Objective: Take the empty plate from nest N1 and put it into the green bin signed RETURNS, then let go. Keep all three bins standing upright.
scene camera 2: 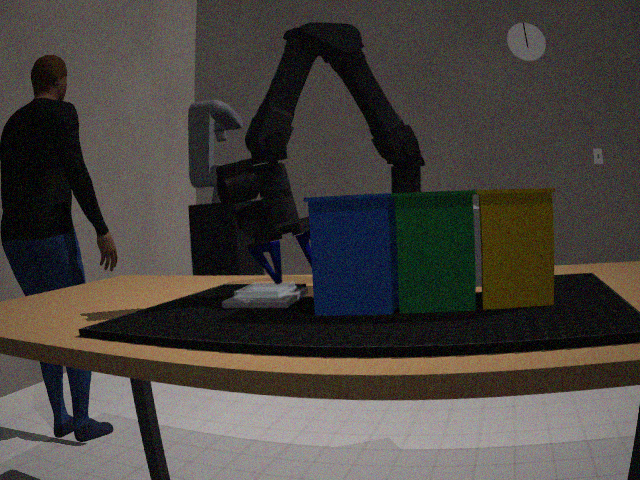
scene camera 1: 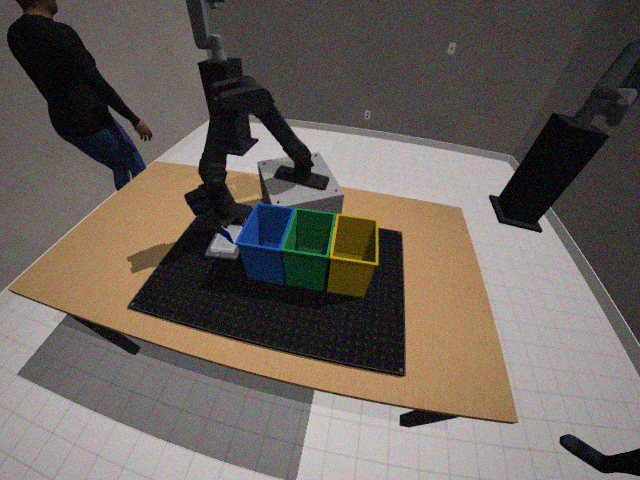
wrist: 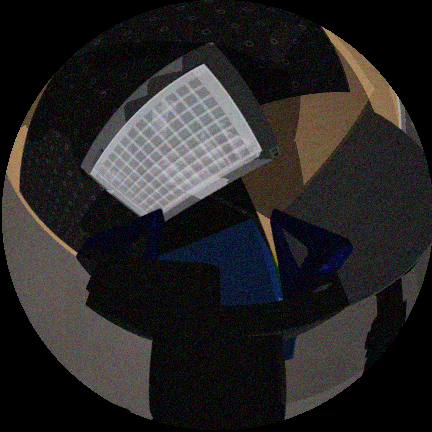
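Where they show: gripper, fingertip midpoint: (scene camera 2: 298, 277) (wrist: 216, 214); arm's base, link origin: (scene camera 1: 302, 178) (wrist: 386, 273).
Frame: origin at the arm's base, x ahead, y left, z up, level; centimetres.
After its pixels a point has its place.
Note:
A pale plate with a grid of small wells (scene camera 1: 223, 247) {x 29.7, y -20.1, z -14.2 cm} (scene camera 2: 268, 290) {x 29.2, y -18.6, z -13.8 cm} (wrist: 175, 140) {x 23.8, y -21.7, z -14.9 cm} lies flat in a grey nest (scene camera 2: 258, 304) {x 32.7, y -19.0, z -15.7 cm} (wrist: 236, 90) {x 18.0, y -23.5, z -15.2 cm} on the black mat, left of the bins. No N1 label can be read. My gripper (scene camera 2: 295, 273) {x 23.4, y -15.3, z -12.3 cm} (wrist: 216, 214) {x 23.4, y -15.3, z -12.3 cm} is open and empty, with blue fingers tilted. In scene camera 2 one fingertip is close above the plate and the other is partly hidden by the blue bin. In the wrist view the plate lies beyond the fingertips, towards the upper left. The green bin (scene camera 1: 307, 271) {x 35.7, y 13.0, z -6.9 cm} (scene camera 2: 435, 253) {x 35.8, y 12.0, z -7.5 cm} stands upright; its sign is not visible.
The blue bin (scene camera 1: 263, 264) {x 37.2, y -0.2, z -6.8 cm} (scene camera 2: 353, 253) {x 37.2, y -0.3, z -7.0 cm} (wrist: 240, 270) {x 23.8, y -8.1, z -9.8 cm} stands upright right beside the nest and gripper. The yellow bin (scene camera 1: 351, 279) {x 34.4, y 26.0, z -7.5 cm} (scene camera 2: 516, 248) {x 34.5, y 24.9, z -7.3 cm} stands upright right of the green one. The arm's grey base box (scene camera 1: 289, 194) {x 9.8, y -1.5, z -1.0 cm} (wrist: 370, 190) {x 6.5, y -12.8, z -10.0 cm} is behind the bins. A person (scene camera 1: 67, 77) (scene camera 2: 43, 170) stands beyond the table's left side.

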